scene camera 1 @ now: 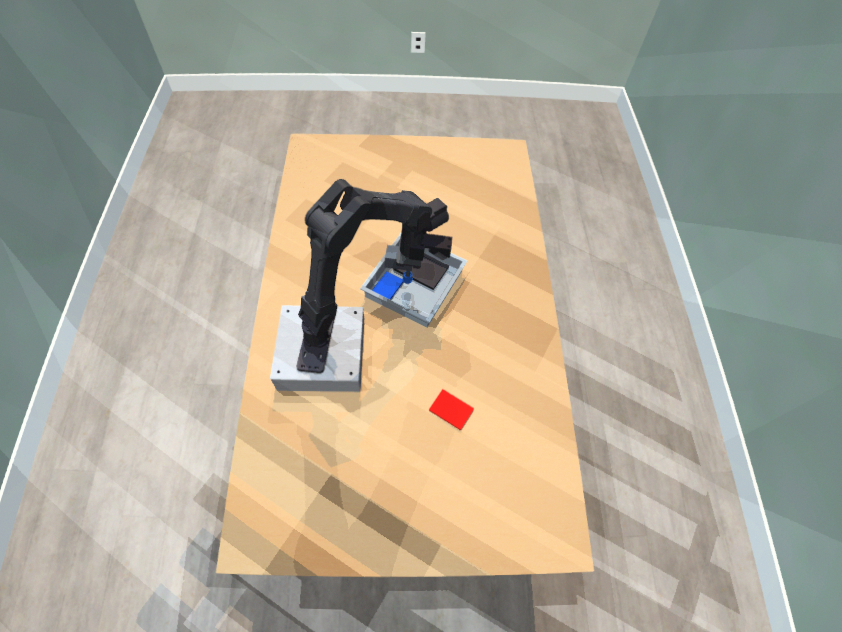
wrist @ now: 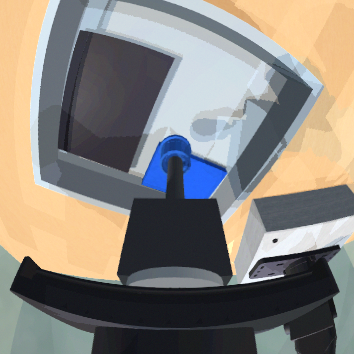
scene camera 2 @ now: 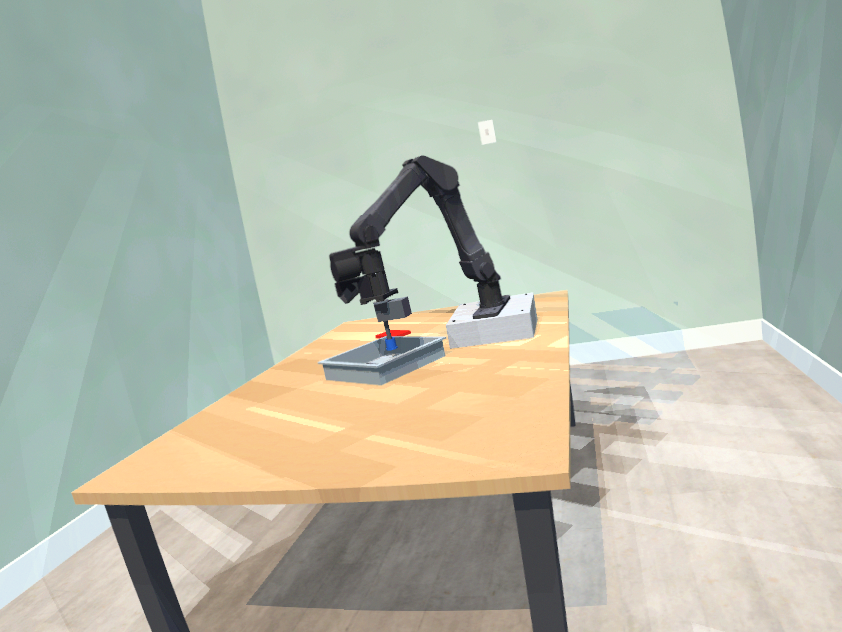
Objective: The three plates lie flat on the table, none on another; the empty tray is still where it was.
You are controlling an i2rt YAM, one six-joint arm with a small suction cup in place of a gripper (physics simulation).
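Frame: origin at the arm's base, x up, y ahead, z left, level; millimetres.
Seen in the pictures: hand, its tool point: point(scene camera 1: 407, 279) point(wrist: 174, 148) point(scene camera 2: 392, 348); arm's base, origin of its link: point(scene camera 1: 317, 338) point(wrist: 297, 260) point(scene camera 2: 492, 308).
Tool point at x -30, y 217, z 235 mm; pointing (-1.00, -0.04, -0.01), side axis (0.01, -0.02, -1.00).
Offsets run from my tool point to a thing's top centre. Level surfaces: height alone.
A red plate {dx -35, dy +156, dz -368 mm} point(scene camera 1: 451, 409) point(scene camera 2: 393, 333) lies flat on the table {dx -45 mm} point(scene camera 1: 489, 503) point(scene camera 2: 421, 435). A blue plate {dx -32, dy -59, dz -10 mm} point(scene camera 1: 386, 286) point(wrist: 202, 175) and a larger dark brown plate {dx -31, dy +36, dz +73 mm} point(scene camera 1: 432, 273) point(wrist: 120, 100) lie apart on the floor of the grey tray {dx +5, dy +20, dz +19 mm} point(scene camera 1: 401, 309) point(scene camera 2: 350, 374) point(wrist: 42, 110). My suction cup point(scene camera 1: 408, 278) point(scene camera 2: 391, 344) point(wrist: 175, 150) is on and holds no plate; it hangs low inside the tray at the inner corner of the blue plate, its shadow apart from it. The cup hides that corner in the wrist view, and the arm hides part of the brown plate in scene view 1.
The arm's white base block point(scene camera 1: 285, 340) point(scene camera 2: 493, 327) point(wrist: 250, 250) stands on the table at the left in scene view 1, close to the tray. The tray's walls stand up around the cup. The red plate lies nearer the front than the tray in that view.
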